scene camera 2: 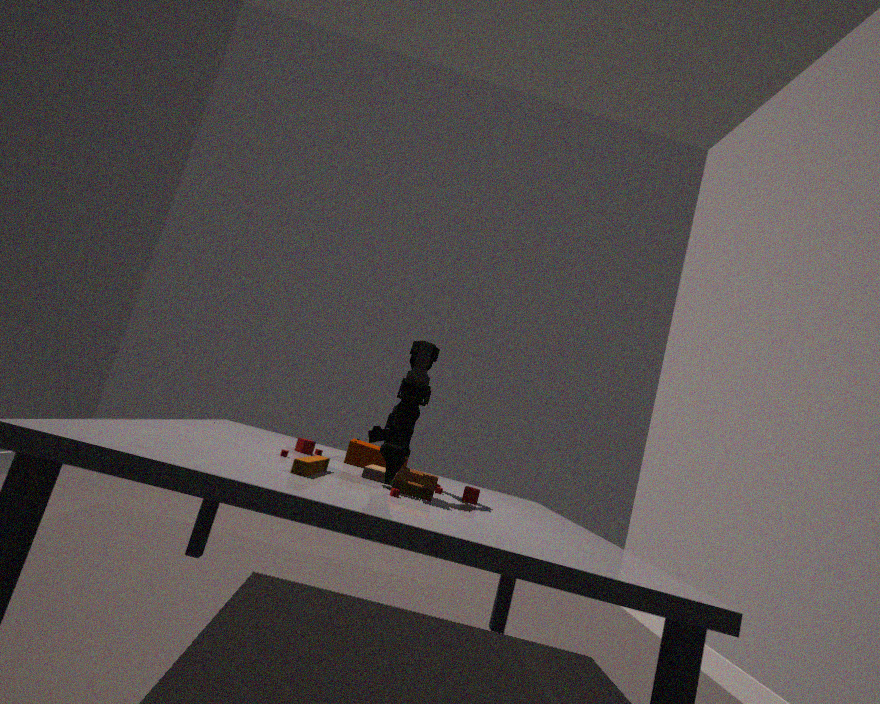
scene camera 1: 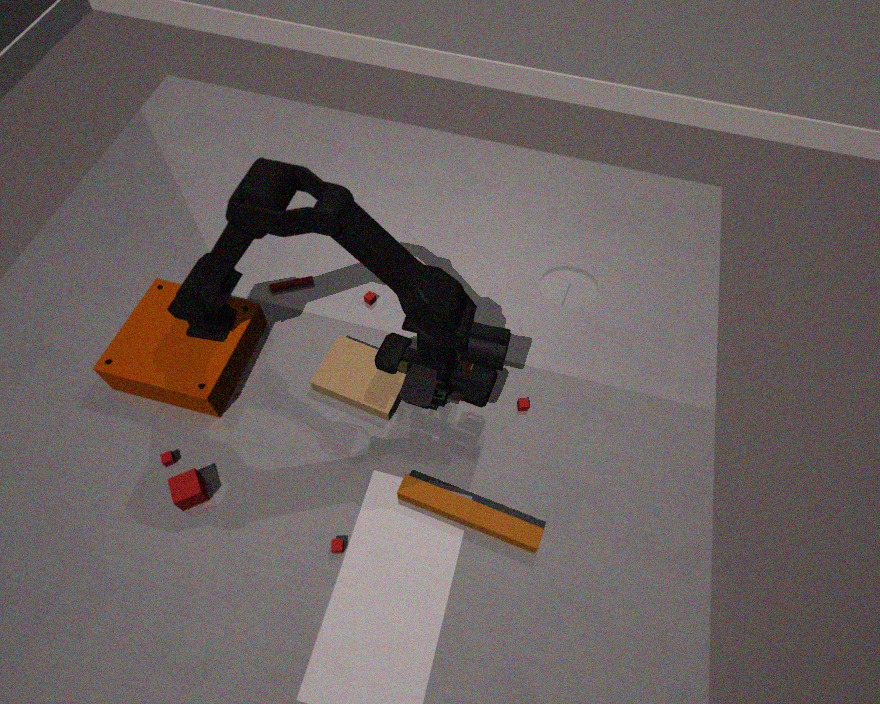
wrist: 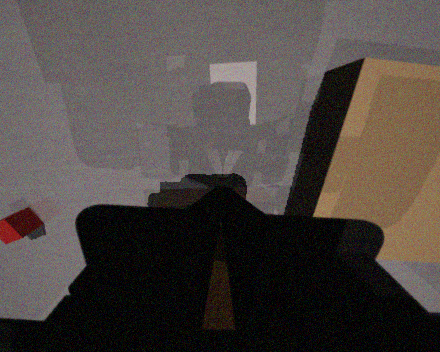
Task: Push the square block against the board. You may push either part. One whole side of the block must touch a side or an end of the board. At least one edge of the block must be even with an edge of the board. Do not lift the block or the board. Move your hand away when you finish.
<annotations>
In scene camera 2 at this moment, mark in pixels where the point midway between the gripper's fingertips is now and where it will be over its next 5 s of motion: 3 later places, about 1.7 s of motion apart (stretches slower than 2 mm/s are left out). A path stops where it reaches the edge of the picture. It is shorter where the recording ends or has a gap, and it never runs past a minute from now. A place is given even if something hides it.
My gripper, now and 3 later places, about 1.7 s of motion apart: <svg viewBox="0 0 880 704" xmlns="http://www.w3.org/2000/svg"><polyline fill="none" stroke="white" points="386,483 380,460 412,482 412,492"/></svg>
</annotations>
